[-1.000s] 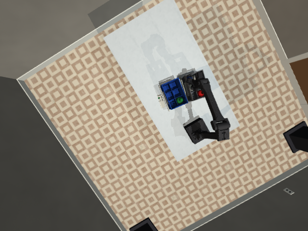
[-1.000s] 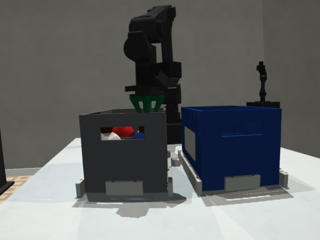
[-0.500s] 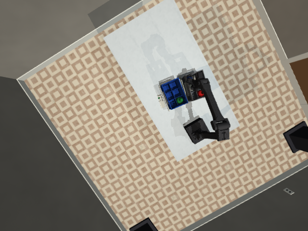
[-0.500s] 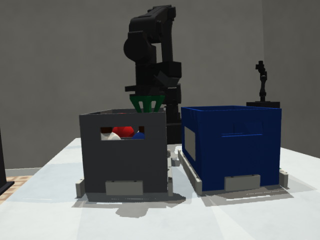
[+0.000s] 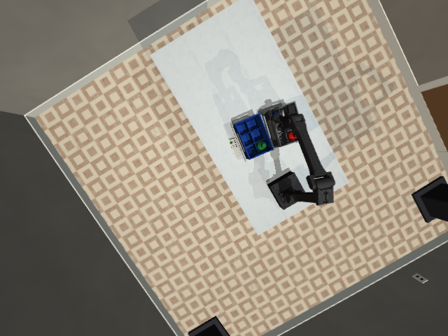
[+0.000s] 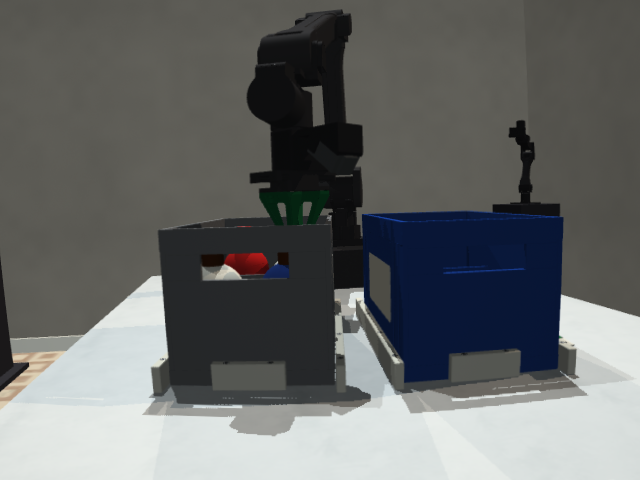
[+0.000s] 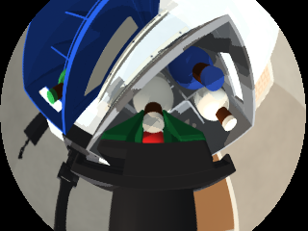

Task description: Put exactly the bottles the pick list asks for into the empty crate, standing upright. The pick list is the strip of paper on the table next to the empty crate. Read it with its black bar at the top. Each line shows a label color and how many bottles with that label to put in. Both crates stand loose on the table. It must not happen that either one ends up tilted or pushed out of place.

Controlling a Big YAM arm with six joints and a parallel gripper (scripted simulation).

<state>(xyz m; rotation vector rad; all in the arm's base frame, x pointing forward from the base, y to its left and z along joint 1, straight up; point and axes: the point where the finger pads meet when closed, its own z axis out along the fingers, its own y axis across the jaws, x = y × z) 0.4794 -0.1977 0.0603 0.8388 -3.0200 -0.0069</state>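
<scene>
Now: the white bottle 60 mm below my hand. Also, from my hand: dark grey crate 10 mm behind, 40 mm to the right, 60 mm below; then blue bottle 80 mm ahead, 20 mm to the right, 60 mm below; then red bottle 110 mm behind, 60 mm to the right, 60 mm below.
</scene>
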